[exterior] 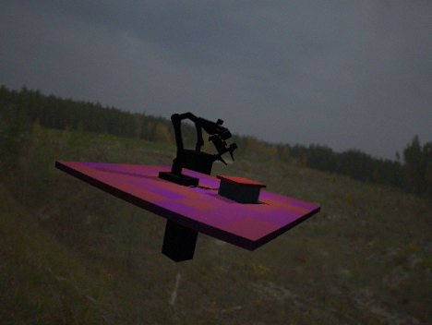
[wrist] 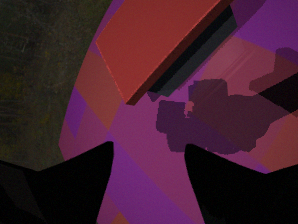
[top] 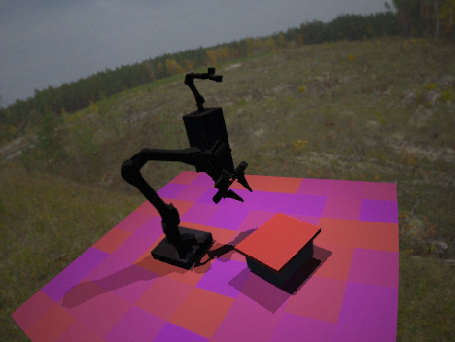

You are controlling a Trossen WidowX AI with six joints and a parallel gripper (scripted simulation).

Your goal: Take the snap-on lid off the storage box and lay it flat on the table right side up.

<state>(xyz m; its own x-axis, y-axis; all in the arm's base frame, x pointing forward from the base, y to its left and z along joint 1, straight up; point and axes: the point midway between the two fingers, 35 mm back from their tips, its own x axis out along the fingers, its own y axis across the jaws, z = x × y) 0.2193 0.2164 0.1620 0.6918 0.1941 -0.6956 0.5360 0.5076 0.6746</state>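
My gripper tip is now 180 mm short of the red lid, 90 mm to the left of it and 70 mm above it. Also, from my gripper tip: dark grey storage box: 180 mm ahead, 120 mm below, 90 mm to the right.
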